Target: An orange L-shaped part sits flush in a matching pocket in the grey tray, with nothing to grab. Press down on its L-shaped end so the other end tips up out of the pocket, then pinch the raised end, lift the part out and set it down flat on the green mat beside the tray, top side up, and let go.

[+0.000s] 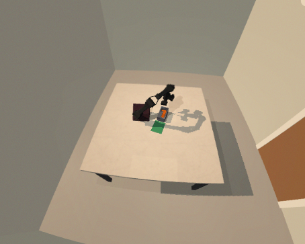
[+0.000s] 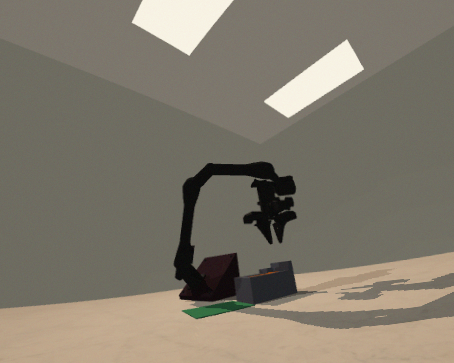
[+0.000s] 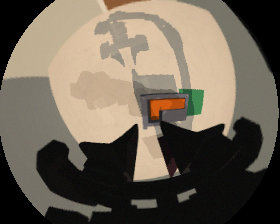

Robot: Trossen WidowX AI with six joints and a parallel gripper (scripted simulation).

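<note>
Right now my gripper tip is 20 mm past the orange L-shaped part, 50 mm to the left of it and 100 mm above it. The rest, counted from my gripper tip: green mat (70 mm behind, 210 mm to the right, 160 mm below).
</note>
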